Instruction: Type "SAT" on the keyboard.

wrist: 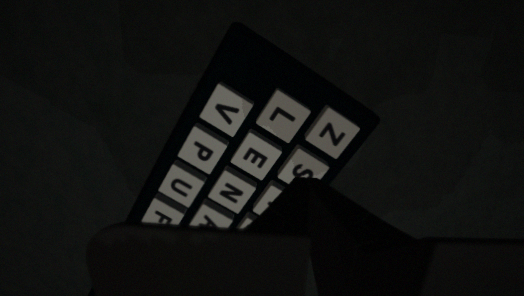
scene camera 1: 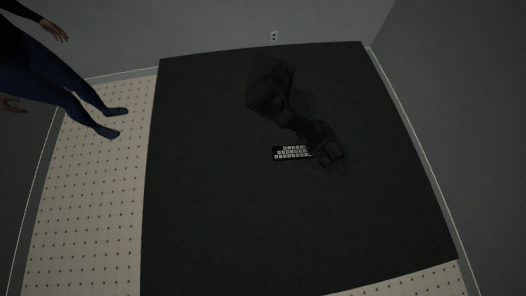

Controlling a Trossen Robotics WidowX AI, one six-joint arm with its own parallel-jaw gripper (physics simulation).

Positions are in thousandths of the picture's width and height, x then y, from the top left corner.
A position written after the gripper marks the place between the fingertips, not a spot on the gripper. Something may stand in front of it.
In view: the gripper (wrist: 581, 640) and a black keyboard (wrist: 469, 208).
